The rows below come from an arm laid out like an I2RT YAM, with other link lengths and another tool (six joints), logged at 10 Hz.
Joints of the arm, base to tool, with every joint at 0 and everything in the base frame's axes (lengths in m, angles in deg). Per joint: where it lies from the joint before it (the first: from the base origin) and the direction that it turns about. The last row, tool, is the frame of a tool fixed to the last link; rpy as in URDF.
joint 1: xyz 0 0 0.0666 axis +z
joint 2: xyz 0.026 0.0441 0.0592 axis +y
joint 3: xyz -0.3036 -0.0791 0 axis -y
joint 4: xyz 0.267 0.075 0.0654 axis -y
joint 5: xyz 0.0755 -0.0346 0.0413 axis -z
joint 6: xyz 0.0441 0 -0.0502 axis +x
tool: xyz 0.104 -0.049 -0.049 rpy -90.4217 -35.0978 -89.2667
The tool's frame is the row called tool.
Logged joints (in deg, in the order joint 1, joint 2, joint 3, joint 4, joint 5, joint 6), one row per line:
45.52, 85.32, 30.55, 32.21, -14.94, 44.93
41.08, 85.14, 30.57, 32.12, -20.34, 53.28
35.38, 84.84, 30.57, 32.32, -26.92, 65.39
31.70, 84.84, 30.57, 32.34, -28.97, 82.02
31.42, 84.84, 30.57, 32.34, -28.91, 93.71
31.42, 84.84, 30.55, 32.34, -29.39, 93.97
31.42, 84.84, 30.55, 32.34, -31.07, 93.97
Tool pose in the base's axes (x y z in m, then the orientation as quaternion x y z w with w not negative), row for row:
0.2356, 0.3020, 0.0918, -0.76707, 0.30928, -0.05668, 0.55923
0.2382, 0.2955, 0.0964, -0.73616, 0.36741, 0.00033, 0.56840
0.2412, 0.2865, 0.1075, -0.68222, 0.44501, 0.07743, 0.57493
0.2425, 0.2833, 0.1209, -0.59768, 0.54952, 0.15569, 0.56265
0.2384, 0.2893, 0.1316, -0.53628, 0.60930, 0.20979, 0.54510
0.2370, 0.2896, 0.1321, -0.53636, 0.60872, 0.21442, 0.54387
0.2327, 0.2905, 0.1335, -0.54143, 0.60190, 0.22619, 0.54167
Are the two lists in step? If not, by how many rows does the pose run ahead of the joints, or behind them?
They are in step.
